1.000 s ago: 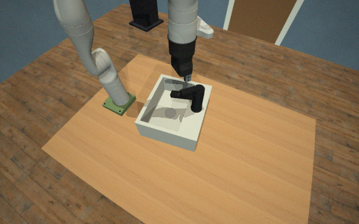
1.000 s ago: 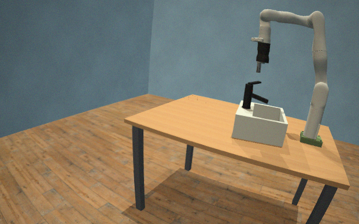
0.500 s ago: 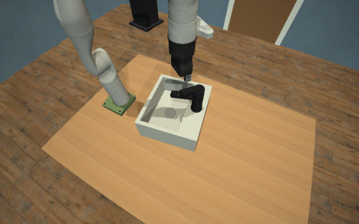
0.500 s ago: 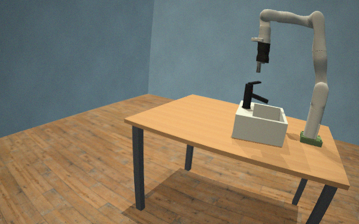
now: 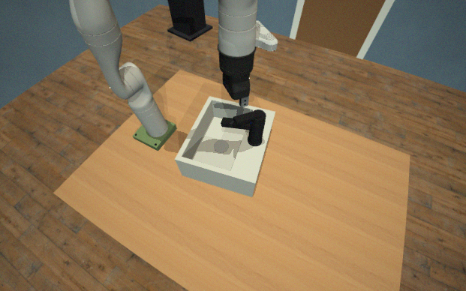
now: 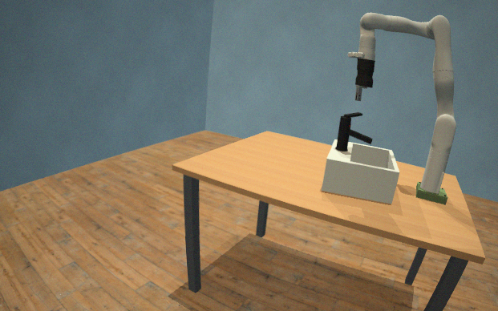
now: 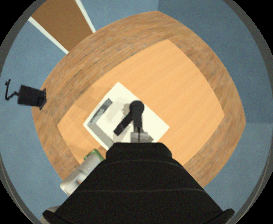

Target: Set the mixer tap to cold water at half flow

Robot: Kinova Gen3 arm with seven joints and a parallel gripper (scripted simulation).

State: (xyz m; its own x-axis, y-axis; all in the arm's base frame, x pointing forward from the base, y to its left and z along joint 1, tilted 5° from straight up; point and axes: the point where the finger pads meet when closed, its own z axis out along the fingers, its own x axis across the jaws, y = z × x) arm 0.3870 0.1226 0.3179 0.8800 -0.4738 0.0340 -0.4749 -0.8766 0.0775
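Right now the lever is 10 mm ahead of my hand, 20 mm to the left of it and 80 mm below it. Round my hand: black mixer tap: 10 mm ahead, 30 mm to the left, 130 mm below; then white basin: 90 mm behind, 10 mm to the left, 320 mm below.
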